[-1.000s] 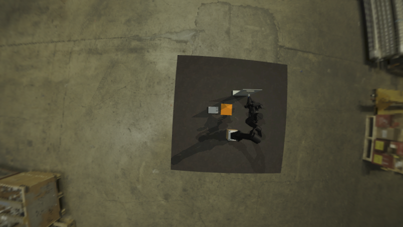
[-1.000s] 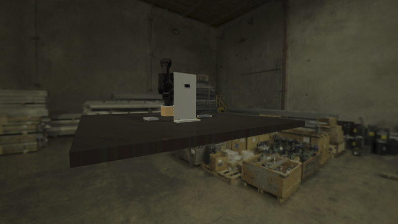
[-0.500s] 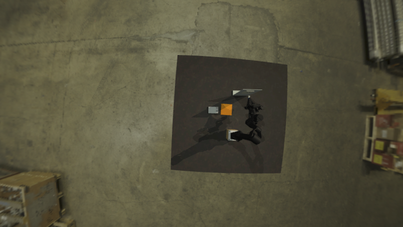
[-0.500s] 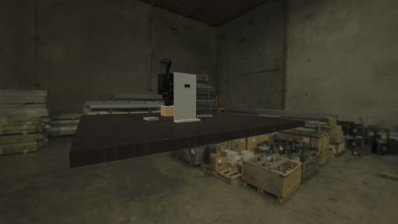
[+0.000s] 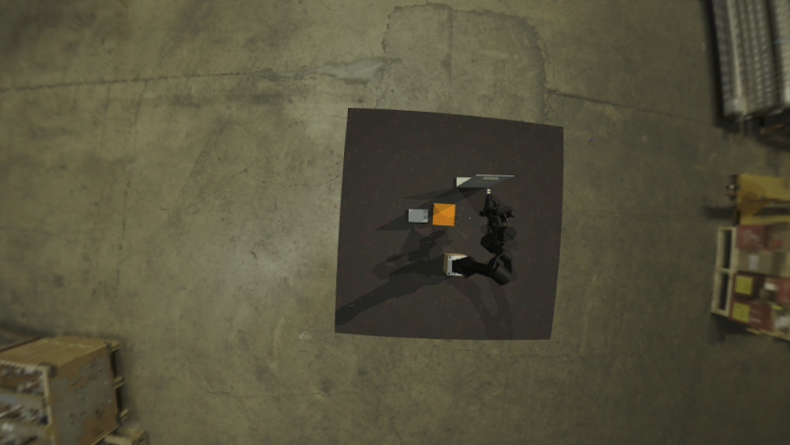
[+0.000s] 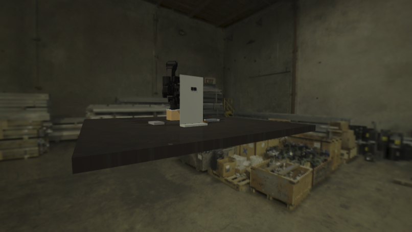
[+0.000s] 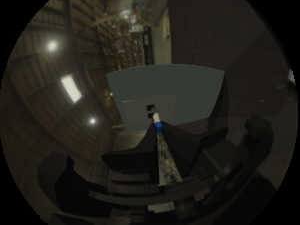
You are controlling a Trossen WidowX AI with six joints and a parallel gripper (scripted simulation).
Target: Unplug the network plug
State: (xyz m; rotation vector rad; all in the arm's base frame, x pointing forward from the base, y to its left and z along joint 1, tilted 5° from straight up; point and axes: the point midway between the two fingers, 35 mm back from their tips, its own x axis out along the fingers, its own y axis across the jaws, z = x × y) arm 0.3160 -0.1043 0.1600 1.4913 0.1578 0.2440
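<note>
Now: the orange marked square 22 cm below my gripper tip, 16 cm to the left of it and 9 cm behind it. The rest, counted from my gripper tip: upright grey panel: 9 cm below, 7 cm ahead, 1 cm to the left.
</note>
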